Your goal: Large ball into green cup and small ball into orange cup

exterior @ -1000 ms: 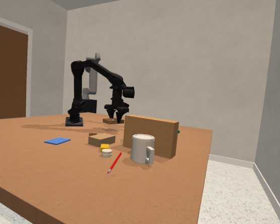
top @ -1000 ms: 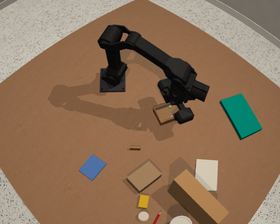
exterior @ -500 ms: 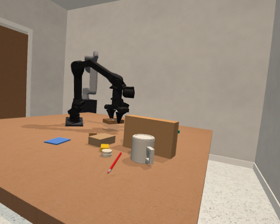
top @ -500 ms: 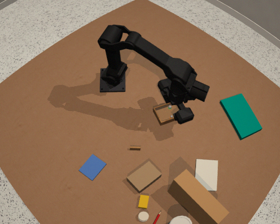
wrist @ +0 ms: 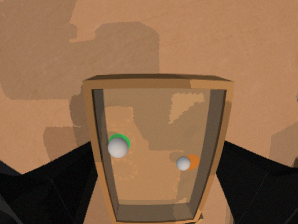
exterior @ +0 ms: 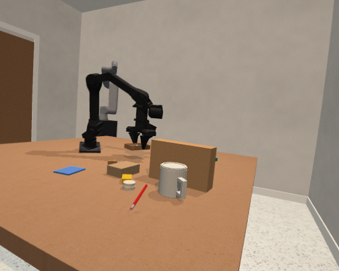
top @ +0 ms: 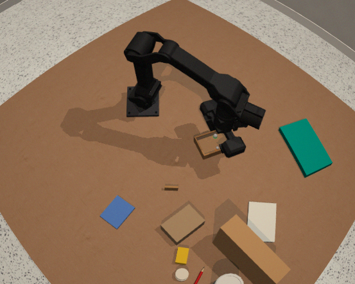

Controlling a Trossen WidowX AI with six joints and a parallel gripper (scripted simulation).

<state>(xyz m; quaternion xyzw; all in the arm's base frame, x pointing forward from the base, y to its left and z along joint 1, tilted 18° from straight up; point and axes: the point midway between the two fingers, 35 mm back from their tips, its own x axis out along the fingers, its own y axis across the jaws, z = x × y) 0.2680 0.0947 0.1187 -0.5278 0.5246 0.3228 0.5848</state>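
Now: hand 3 cm above the wooden puzzle and 1 cm to the left of it. Round my hand: green slab 28 cm to the left, 19 cm ahead, 8 cm below; then white slab 28 cm ahead, 9 cm below, 5 cm to the right; then tan box 24 cm to the right, 13 cm ahead, 7 cm below.
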